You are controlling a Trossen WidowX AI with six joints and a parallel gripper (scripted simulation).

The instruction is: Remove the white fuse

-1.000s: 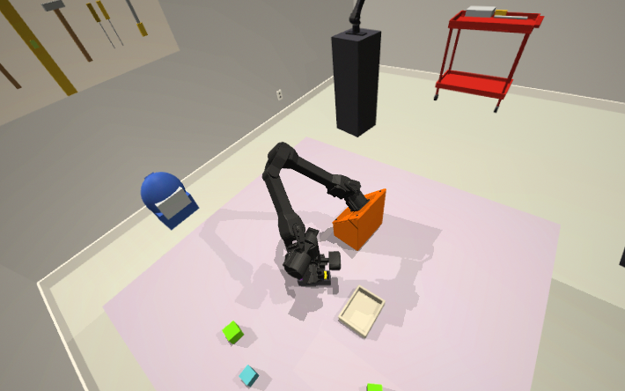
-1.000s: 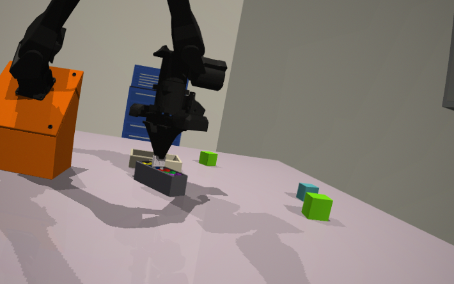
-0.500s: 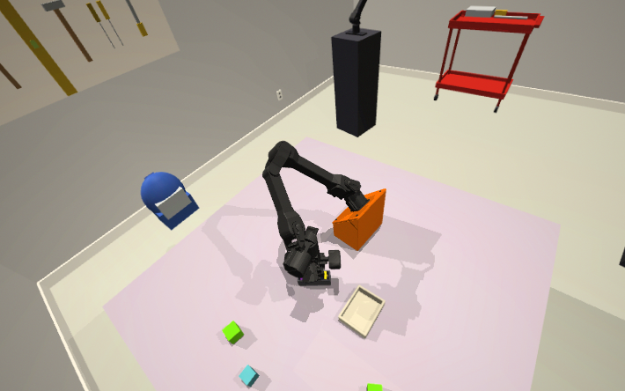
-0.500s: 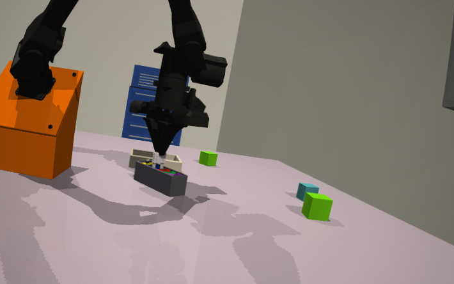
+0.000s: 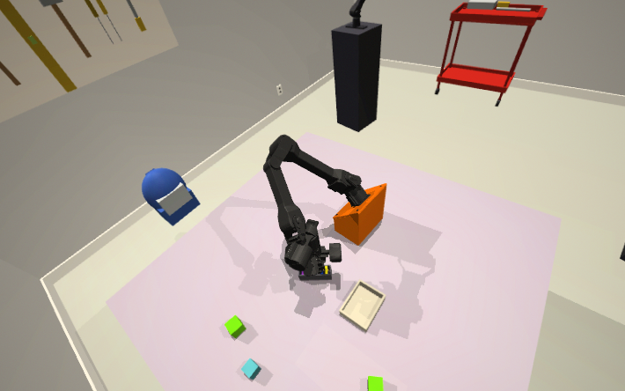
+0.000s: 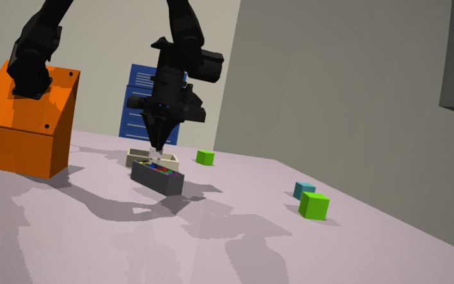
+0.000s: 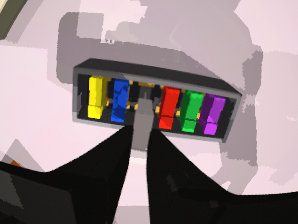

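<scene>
Right now my gripper tip is 10 mm past the blue fuse, 10 mm to the right of it and 50 mm above it. From my gripper tip the other things lie so: yellow fuse: 20 mm behind, 20 mm to the left, 50 mm below; then white fuse: 10 mm below; then red fuse: 10 mm ahead, 10 mm to the right, 50 mm below.
</scene>
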